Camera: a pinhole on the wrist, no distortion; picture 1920 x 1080 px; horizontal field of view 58.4 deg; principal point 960.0 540.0 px. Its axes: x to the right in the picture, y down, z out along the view. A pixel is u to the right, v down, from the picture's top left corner.
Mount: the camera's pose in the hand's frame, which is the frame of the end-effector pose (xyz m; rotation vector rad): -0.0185 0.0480 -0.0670 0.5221 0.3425 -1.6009
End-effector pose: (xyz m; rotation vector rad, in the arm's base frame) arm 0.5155 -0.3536 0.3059 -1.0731 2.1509 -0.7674
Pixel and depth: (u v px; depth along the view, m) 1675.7 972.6 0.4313
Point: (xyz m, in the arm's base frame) 0.8216 -0.5941 0.4021
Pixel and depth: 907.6 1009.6 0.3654
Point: 0.7541 -0.5106 0.2309
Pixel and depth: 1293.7 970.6 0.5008
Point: 0.8757 -0.6102 0.3087
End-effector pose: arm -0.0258 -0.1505 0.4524 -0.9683 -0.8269 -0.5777
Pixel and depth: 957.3 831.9 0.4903
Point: -0.3061 0.0673 0.6669
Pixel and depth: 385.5 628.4 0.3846
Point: -0.1948 0.1234 0.5403
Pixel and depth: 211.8 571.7 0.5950
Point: -0.2939 0.3448 0.5906
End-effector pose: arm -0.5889 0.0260 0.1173 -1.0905 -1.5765 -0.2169
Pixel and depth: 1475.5 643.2 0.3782
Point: -0.9053 -0.0060 0.1095
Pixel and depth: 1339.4 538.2 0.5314
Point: -1.0524 0.0102 0.0633
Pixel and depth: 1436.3 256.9 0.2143
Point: -0.7301 -0.0246 0.0637
